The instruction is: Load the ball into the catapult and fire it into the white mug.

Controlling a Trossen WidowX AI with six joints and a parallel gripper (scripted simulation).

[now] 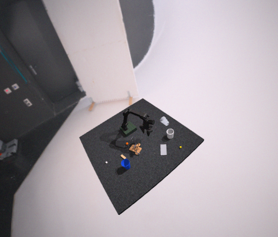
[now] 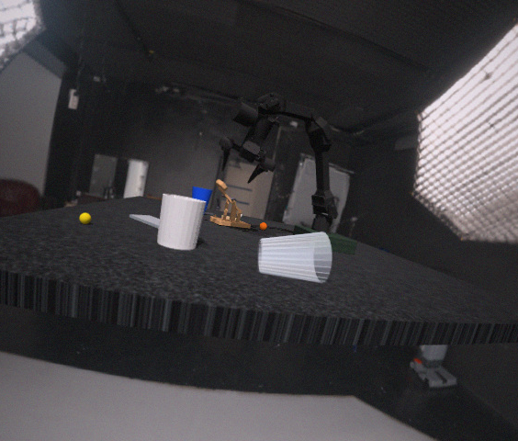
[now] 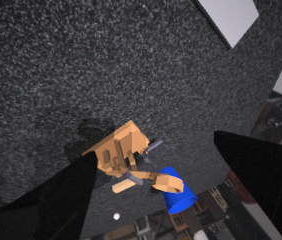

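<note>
My gripper tip is now 20 mm short of the wooden catapult, 170 mm to the left of it and 110 mm above it. From my gripper tip the other things lie so: white mug (100 mm ahead, 290 mm to the left, 150 mm below); grey flat plate (200 mm ahead, 90 mm to the left, 180 mm below); orange ball (160 mm behind, 230 mm to the right, 160 mm below).
</note>
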